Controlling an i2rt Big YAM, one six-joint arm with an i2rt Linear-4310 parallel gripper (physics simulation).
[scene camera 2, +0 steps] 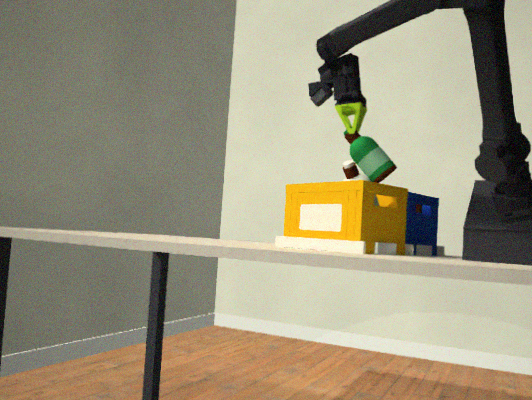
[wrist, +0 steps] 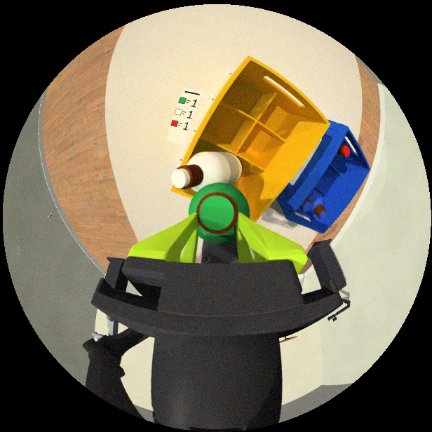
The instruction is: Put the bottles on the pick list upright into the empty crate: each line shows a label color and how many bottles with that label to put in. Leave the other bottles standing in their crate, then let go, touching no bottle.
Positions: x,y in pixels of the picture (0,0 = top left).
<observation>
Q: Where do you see a green bottle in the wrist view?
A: At 217,204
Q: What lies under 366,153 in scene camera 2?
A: A green bottle.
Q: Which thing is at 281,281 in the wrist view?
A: The gripper.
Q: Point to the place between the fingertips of the gripper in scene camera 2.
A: At 353,135
</observation>
